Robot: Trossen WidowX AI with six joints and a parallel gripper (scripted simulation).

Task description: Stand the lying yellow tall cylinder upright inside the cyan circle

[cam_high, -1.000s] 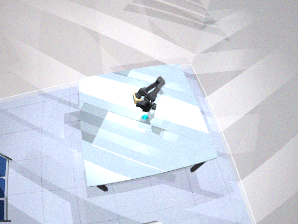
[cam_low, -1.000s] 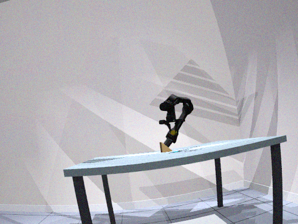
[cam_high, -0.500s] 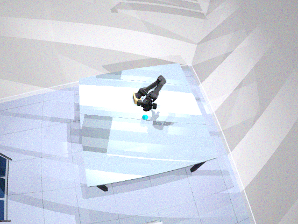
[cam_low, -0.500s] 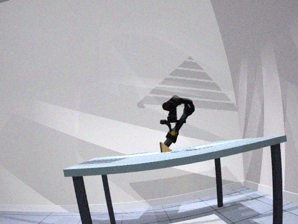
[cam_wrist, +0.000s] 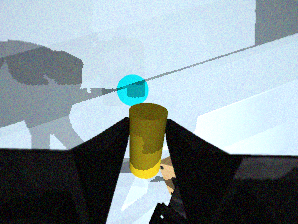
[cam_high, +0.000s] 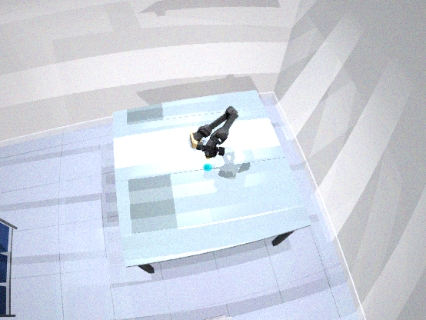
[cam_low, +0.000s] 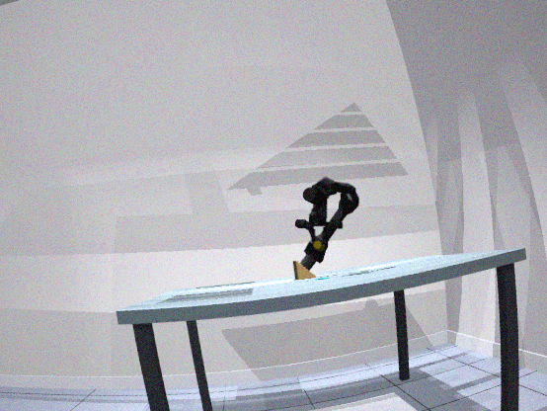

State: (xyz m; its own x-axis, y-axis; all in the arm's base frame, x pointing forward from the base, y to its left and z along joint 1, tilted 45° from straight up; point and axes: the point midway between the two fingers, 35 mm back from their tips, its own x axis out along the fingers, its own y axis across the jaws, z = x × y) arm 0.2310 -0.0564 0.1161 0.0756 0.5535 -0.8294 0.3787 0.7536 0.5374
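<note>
My gripper tip is now 1 cm short of the cyan circle and 14 cm above it. The rest, counted from my gripper tip: yellow cylinder (2 cm behind, 1 cm to the left).
</note>
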